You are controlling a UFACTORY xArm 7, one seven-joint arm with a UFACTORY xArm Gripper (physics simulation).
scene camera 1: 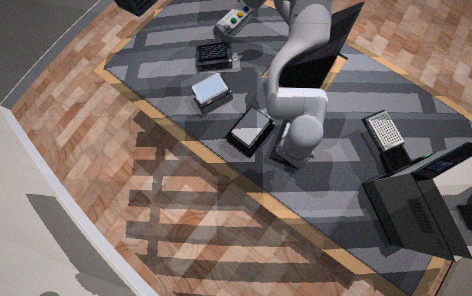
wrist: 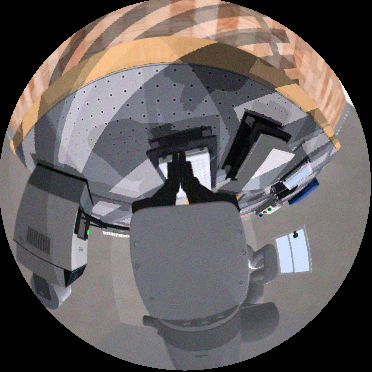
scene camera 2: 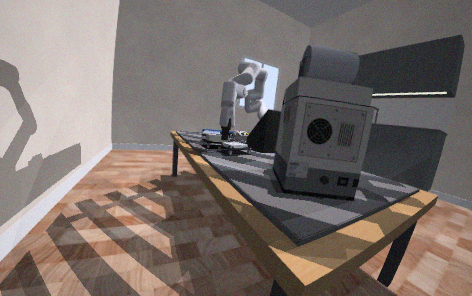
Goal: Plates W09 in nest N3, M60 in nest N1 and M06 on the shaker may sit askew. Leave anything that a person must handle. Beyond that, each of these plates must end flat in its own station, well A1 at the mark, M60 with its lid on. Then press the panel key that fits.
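My gripper is shut and empty, its fingertips close together over a white well plate in a dark nest. In scene camera 1 the arm hides the fingers and most of this plate. Beside it, a plate with a smooth light top sits in a black holder. Farther along are a pale blue-white plate and a black plate on their stations. A white well plate lies by the large instrument. The key panel has coloured keys. Plate names, A1 marks and exact tilt are not readable.
The large grey instrument stands at one end of the table. A dark slanted panel rises behind the stations, near the arm. The wooden table edge runs along the front.
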